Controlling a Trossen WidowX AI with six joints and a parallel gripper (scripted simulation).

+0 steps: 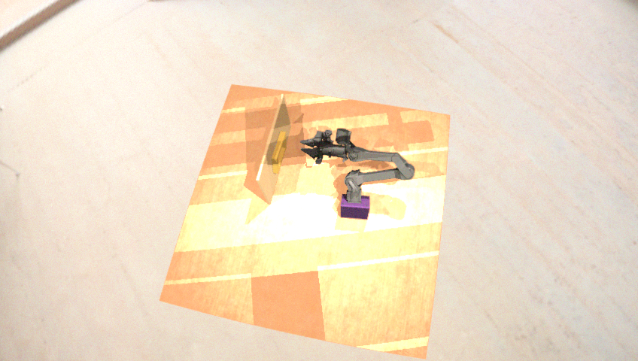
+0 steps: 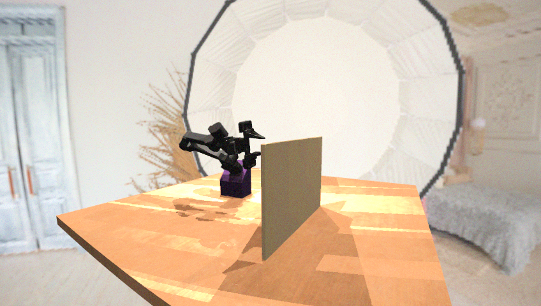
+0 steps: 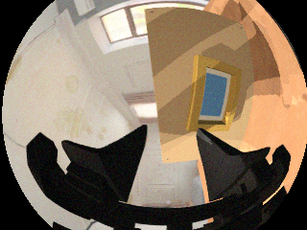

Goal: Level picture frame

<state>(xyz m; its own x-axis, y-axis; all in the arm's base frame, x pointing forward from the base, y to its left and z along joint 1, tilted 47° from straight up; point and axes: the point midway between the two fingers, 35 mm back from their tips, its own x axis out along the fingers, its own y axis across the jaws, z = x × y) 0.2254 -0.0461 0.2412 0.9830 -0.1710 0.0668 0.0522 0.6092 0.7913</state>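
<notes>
Now: the picture frame 130 mm ahead of my gripper tip, 110 mm below it and 20 mm to the right of it. From my gripper tip the other things lie so: wall panel: 130 mm below, 130 mm ahead, 40 mm to the right.
</notes>
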